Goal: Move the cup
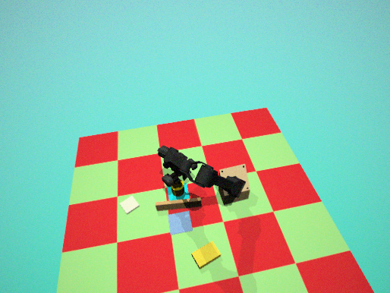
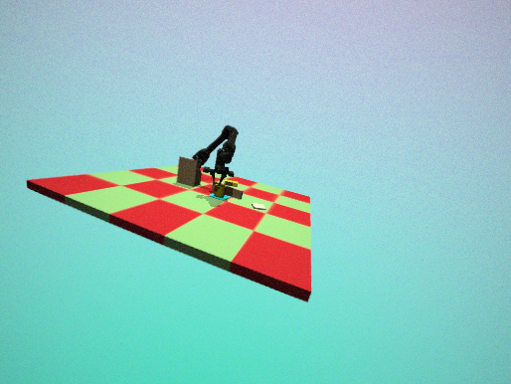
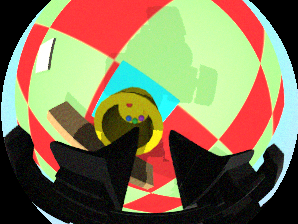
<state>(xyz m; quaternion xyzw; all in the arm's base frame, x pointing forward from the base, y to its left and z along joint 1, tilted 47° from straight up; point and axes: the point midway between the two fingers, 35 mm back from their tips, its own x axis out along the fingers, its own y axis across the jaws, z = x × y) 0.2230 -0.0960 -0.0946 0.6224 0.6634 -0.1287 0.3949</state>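
Now: the yellow cup 2 cm ahead of my gripper tip, 1 cm to the left of it and 4 cm below it. Round my gripper tip: light blue pad 7 cm ahead, 18 cm to the left, 8 cm below; then wooden bar 5 cm ahead, 10 cm to the left, 5 cm below; then cyan pad 3 cm ahead, 1 cm to the left, 8 cm below.
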